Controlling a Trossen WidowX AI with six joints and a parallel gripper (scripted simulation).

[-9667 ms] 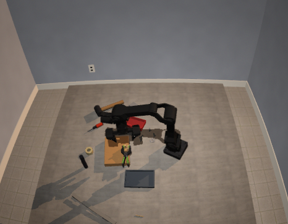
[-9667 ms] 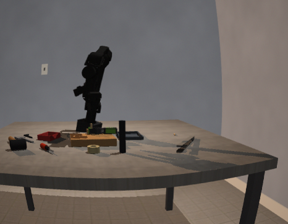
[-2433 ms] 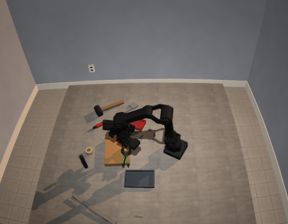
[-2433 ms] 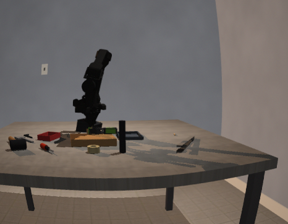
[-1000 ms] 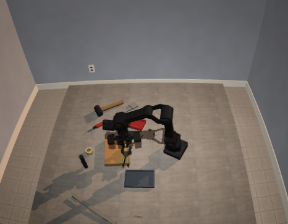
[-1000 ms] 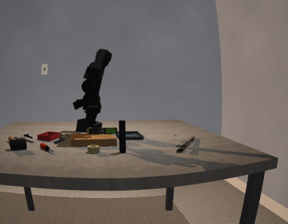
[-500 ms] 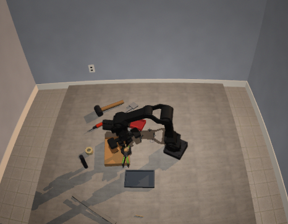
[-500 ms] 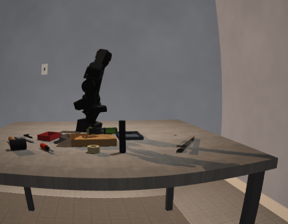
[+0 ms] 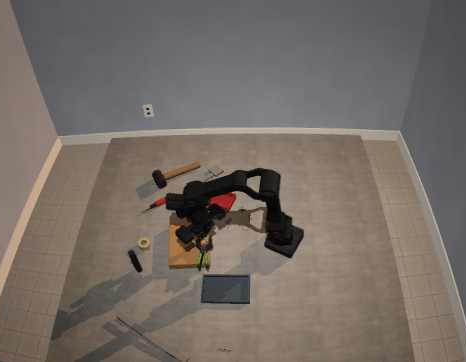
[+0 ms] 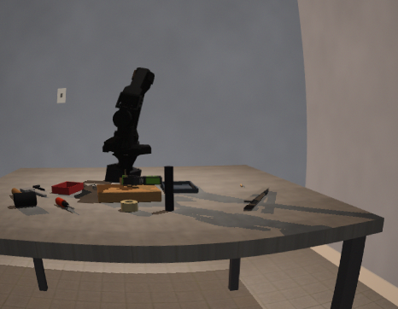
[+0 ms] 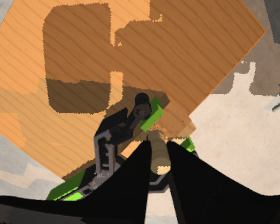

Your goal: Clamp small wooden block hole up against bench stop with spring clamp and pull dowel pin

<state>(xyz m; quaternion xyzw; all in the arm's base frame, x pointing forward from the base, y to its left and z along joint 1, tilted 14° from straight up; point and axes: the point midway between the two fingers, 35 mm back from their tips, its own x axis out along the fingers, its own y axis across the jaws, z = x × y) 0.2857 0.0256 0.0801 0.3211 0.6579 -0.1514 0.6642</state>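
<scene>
The dowel pin is 4 cm below my hand. From my hand the other things lie so: wooden board: 9 cm below, 6 cm ahead, 1 cm to the left; bench stop: 6 cm below, 1 cm to the right, 1 cm behind; small wooden block: 6 cm below.
</scene>
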